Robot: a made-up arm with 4 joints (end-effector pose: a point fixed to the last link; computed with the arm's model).
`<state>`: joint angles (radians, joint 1 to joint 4).
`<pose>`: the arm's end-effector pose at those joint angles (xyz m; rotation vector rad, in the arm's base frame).
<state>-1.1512 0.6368 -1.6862 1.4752</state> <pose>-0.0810 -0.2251 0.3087 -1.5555 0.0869 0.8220</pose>
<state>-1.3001 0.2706 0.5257 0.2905</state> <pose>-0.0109 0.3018 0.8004 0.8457 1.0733 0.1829</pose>
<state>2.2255 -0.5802 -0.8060 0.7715</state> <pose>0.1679 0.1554 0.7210 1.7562 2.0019 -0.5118</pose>
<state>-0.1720 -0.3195 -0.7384 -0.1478</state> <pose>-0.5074 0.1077 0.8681 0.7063 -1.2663 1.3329</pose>
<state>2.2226 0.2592 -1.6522 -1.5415</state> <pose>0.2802 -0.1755 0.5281 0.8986 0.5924 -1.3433</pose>
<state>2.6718 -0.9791 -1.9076 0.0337</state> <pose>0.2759 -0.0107 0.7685 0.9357 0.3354 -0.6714</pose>
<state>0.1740 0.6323 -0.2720 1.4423</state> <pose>-0.0189 0.0636 0.3749 -0.8617 -0.0292 0.4043</pose>
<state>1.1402 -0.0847 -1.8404 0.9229</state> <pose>0.0485 0.2235 0.9158 1.6037 2.5781 0.1253</pose>
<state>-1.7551 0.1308 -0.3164 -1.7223</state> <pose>0.2448 -0.3200 1.0001 1.3009 -0.5105 -1.0572</pose>
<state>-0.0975 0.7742 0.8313 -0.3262</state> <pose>0.1918 0.0424 1.0576 0.9286 -0.4353 -0.3462</pose>
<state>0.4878 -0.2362 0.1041 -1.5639</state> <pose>-0.4365 -0.3345 1.1063 2.0430 -1.3657 0.7487</pose>
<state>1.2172 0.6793 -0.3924 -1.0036</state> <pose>-0.5388 0.1448 0.6815 0.5394 -2.8806 1.0072</pose>
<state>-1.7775 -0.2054 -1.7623 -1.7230</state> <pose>-0.3152 -0.4366 1.0902 2.1696 -1.5255 -0.0862</pose>
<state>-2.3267 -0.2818 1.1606 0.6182</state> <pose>0.1425 0.1907 0.8452 -1.8072 -2.4973 0.0432</pose>
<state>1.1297 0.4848 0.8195 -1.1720</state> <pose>-0.4690 -0.2196 1.1144 1.6896 -1.8356 0.2703</pose>
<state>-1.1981 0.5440 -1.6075 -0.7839</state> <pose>-0.4018 0.2220 0.9117 0.6208 -1.1688 1.0513</pose>
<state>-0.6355 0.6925 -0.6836 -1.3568</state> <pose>-0.2864 0.0863 1.1582 0.9867 -1.5519 0.3030</pose>
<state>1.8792 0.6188 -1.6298 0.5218</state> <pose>-0.0778 0.1654 1.0878 1.4429 2.2058 0.8461</pose>
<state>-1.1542 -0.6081 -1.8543 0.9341</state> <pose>-0.2213 0.2771 0.6851 -0.0751 -1.1419 0.9422</pose>
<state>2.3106 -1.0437 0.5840 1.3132</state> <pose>0.2239 -0.3415 0.5984 -2.4284 -0.7107 0.4582</pose>
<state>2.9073 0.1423 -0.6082 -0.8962</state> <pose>0.1548 0.0397 0.4108 0.7585 1.2282 -1.0982</pose>
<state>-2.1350 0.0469 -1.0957 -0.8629</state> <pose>0.1352 0.0179 1.1022 1.3233 -0.2286 -0.1040</pose>
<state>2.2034 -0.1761 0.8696 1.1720</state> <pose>0.1210 0.0663 0.4606 -1.3421 -1.1072 0.6890</pose>
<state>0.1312 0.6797 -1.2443 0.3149</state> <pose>0.0809 0.2511 0.6279 -0.9368 -1.4650 0.5633</pose>
